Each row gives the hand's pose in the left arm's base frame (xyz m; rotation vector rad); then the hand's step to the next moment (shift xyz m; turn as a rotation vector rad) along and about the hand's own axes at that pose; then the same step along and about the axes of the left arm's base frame.
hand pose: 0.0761 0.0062 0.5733 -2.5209 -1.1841 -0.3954
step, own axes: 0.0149 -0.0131 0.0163 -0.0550 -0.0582 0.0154
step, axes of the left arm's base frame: 0.0008 0.0247 -0.0068 -0.0776 0.0034 -0.0248
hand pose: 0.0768 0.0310 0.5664 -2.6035 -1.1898 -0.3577
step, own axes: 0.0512 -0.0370 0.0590 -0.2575 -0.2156 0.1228
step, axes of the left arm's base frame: 0.0111 0.0787 -0.0339 -0.3140 -0.0036 -0.1710
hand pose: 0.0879 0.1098 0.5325 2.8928 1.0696 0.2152
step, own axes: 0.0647 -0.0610 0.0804 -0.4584 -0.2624 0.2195
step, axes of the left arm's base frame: 0.0212 0.0885 -0.0780 -0.4808 -0.0986 -0.2937
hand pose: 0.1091 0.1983 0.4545 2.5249 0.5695 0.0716
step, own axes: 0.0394 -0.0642 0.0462 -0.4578 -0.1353 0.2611
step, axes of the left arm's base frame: 0.0189 0.0420 -0.0754 -0.4247 -0.2160 -0.2627
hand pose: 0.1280 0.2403 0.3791 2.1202 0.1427 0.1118
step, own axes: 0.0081 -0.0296 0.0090 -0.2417 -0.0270 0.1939
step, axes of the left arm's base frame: 0.0075 0.0091 -0.0297 -0.2140 -0.1843 -0.1303
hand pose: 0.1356 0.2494 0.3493 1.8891 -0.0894 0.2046
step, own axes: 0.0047 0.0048 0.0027 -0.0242 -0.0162 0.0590
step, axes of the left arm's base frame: 0.0041 -0.0039 0.0045 -0.0154 -0.0515 -0.0379
